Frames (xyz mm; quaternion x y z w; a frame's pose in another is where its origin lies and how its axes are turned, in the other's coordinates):
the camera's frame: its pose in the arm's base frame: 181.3 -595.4 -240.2 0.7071 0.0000 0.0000 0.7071
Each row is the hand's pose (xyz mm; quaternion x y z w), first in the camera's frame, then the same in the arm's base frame.
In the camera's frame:
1: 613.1 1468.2 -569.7 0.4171 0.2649 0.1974 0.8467
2: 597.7 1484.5 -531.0 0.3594 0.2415 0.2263 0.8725
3: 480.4 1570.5 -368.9 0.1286 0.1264 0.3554 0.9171
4: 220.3 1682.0 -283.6 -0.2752 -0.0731 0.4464 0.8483
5: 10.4 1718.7 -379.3 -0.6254 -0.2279 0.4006 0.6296
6: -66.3 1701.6 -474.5 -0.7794 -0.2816 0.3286 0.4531
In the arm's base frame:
1: 794.4 -25.7 1228.0 0.8936 0.0477 0.3269 0.3038
2: 779.0 -64.4 1244.3 0.8711 0.0107 0.3308 0.3628
3: 661.7 -226.5 1330.3 0.7395 -0.1619 0.3407 0.5576
4: 401.6 -311.8 1441.8 0.4053 -0.3673 0.2640 0.7944
5: 191.7 -216.1 1478.5 0.0030 -0.4444 0.1221 0.8874
6: 115.0 -120.9 1461.4 -0.2307 -0.4315 0.0332 0.8715

